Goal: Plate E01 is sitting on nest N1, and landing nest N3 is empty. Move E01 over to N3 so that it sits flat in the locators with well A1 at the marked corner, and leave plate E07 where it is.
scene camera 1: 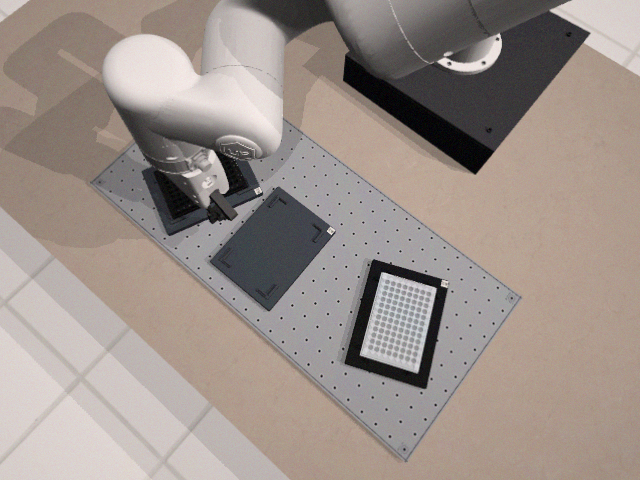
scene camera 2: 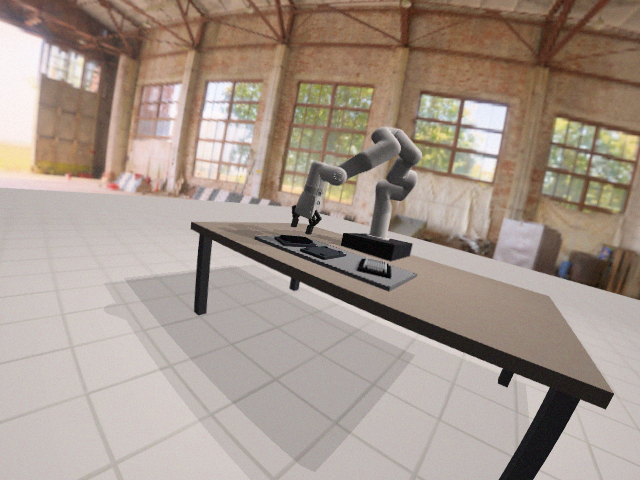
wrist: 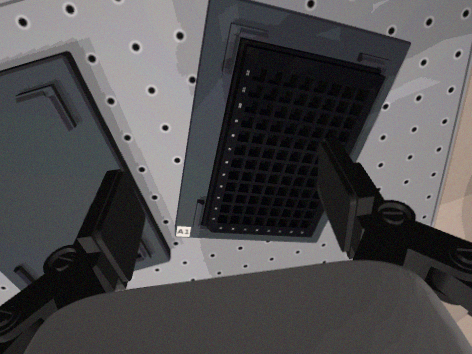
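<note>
A black plate (scene camera 1: 173,195) (scene camera 2: 294,239) (wrist: 280,150) sits inside the locators of a dark nest (scene camera 1: 175,225) (wrist: 201,140); its low-numbered end faces the A1 tag (wrist: 183,231). A bare dark nest (scene camera 1: 273,248) (scene camera 2: 323,251) (wrist: 45,165) with corner locators lies in the middle. A white plate (scene camera 1: 399,322) (scene camera 2: 375,266) sits on a black nest (scene camera 1: 363,320). No E or N labels are readable. My gripper (scene camera 2: 301,228) (wrist: 225,179) is open and empty above the black plate's A1 end. In the wrist view one finger overlaps the plate's side, the other the bare nest's edge.
The nests stand on a grey perforated board (scene camera 1: 320,320) (wrist: 155,110) on the brown table (scene camera 1: 558,232) (scene camera 2: 480,299). The robot's black base block (scene camera 1: 439,118) (scene camera 2: 356,242) stands beside the board. The arm covers part of the black plate in scene camera 1.
</note>
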